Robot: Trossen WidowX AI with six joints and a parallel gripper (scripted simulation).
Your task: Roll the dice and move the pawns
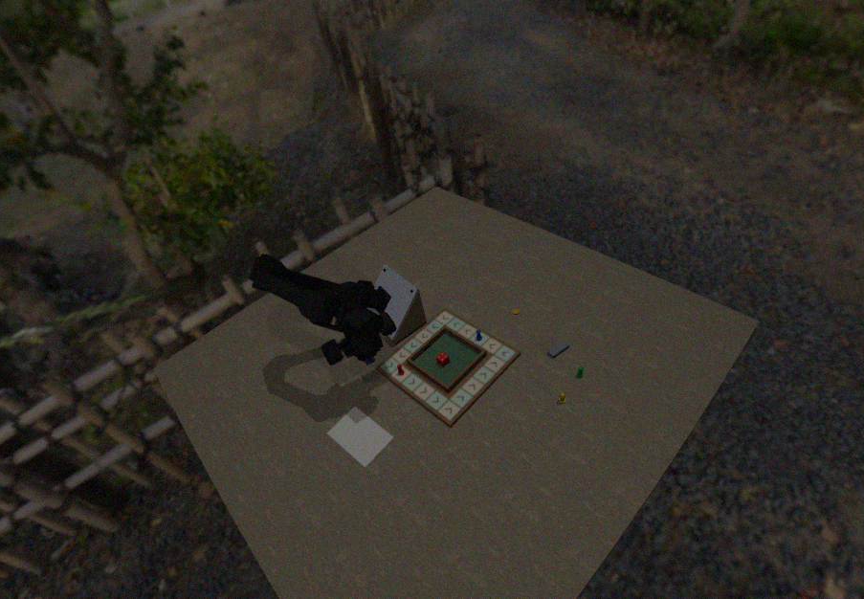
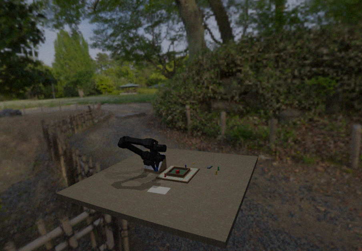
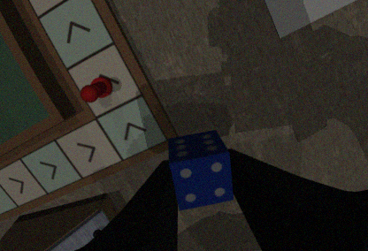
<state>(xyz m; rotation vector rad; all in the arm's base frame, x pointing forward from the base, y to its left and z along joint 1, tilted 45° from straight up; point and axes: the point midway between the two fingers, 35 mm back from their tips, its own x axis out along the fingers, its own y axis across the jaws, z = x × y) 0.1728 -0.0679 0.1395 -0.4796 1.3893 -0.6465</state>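
My gripper tip is now 60 mm to the right of the red pawn, 60 mm above it and 40 mm short of it. From my gripper tip the other things lie so: white sheet (130 mm to the right, 120 mm ahead, 90 mm below); blue pawn (290 mm to the left, 100 mm ahead, 60 mm below); green tray (180 mm to the left, 90 mm ahead, 80 mm below).
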